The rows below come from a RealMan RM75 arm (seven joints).
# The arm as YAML. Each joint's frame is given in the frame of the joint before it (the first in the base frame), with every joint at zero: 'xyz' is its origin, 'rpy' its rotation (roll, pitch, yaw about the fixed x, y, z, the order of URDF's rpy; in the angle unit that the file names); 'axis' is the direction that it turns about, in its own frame. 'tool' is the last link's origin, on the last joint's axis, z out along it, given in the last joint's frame.
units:
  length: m
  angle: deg
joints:
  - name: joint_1
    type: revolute
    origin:
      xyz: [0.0, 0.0, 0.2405]
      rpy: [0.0, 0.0, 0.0]
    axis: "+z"
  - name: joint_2
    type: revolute
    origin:
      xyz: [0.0, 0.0, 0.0]
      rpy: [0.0, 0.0, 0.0]
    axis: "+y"
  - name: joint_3
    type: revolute
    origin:
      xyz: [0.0, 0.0, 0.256]
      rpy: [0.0, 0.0, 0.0]
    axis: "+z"
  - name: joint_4
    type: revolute
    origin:
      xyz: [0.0, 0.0, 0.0]
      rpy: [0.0, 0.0, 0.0]
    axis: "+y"
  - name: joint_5
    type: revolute
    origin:
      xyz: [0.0, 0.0, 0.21]
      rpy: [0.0, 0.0, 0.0]
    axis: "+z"
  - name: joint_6
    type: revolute
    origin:
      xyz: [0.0, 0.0, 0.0]
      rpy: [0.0, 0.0, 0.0]
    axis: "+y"
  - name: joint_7
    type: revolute
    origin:
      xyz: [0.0, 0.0, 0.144]
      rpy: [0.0, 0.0, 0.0]
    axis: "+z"
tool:
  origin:
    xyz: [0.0, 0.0, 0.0]
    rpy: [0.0, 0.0, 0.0]
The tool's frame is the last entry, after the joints.
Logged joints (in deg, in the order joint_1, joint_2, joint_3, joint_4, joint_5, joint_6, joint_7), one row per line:
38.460 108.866 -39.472 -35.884 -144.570 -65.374 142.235
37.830 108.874 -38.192 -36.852 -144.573 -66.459 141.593
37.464 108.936 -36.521 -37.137 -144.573 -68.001 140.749
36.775 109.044 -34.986 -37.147 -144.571 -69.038 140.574
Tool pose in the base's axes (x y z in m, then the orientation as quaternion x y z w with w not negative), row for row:
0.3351 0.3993 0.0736 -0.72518 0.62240 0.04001 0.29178
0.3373 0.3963 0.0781 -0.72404 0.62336 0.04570 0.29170
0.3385 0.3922 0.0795 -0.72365 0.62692 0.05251 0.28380
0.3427 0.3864 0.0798 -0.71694 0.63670 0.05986 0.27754
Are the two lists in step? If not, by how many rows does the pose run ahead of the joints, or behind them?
They are in step.
